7 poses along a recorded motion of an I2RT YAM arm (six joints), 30 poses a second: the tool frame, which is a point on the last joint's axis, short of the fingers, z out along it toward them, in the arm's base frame.
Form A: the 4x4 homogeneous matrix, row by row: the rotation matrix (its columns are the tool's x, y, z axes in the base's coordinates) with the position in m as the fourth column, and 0 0 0 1 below. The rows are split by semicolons.
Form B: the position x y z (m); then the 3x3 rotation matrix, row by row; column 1 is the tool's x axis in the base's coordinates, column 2 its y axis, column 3 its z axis. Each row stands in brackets. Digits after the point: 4 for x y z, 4 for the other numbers.
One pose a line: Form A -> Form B
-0.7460 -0.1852 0.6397 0.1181; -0.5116 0.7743 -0.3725 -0.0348; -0.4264 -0.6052 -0.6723 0.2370; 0 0 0 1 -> [0.1181 -0.0348 0.2370], [[-0.7460 -0.1852 0.6397], [-0.5116 0.7743 -0.3725], [-0.4264 -0.6052 -0.6723]]
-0.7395 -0.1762 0.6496 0.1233; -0.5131 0.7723 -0.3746 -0.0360; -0.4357 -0.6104 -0.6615 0.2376; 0 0 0 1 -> [0.1233 -0.0360 0.2376], [[-0.7395 -0.1762 0.6496], [-0.5131 0.7723 -0.3746], [-0.4357 -0.6104 -0.6615]]
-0.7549 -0.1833 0.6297 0.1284; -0.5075 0.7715 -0.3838 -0.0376; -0.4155 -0.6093 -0.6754 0.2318; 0 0 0 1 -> [0.1284 -0.0376 0.2318], [[-0.7549 -0.1833 0.6297], [-0.5075 0.7715 -0.3838], [-0.4155 -0.6093 -0.6754]]
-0.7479 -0.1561 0.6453 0.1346; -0.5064 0.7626 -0.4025 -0.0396; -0.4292 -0.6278 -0.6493 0.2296; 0 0 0 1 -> [0.1346 -0.0396 0.2296], [[-0.7479 -0.1561 0.6453], [-0.5064 0.7626 -0.4025], [-0.4292 -0.6278 -0.6493]]
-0.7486 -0.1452 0.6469 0.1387; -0.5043 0.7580 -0.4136 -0.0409; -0.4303 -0.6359 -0.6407 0.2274; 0 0 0 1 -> [0.1387 -0.0409 0.2274], [[-0.7486 -0.1452 0.6469], [-0.5043 0.7580 -0.4136], [-0.4303 -0.6359 -0.6407]]
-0.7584 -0.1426 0.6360 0.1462; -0.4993 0.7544 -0.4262 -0.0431; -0.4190 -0.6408 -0.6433 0.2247; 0 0 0 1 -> [0.1462 -0.0431 0.2247], [[-0.7584 -0.1426 0.6360], [-0.4993 0.7544 -0.4262], [-0.4190 -0.6408 -0.6433]]
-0.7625 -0.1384 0.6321 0.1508; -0.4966 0.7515 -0.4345 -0.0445; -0.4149 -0.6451 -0.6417 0.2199; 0 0 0 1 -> [0.1508 -0.0445 0.2199], [[-0.7625 -0.1384 0.6321], [-0.4966 0.7515 -0.4345], [-0.4149 -0.6451 -0.6417]]
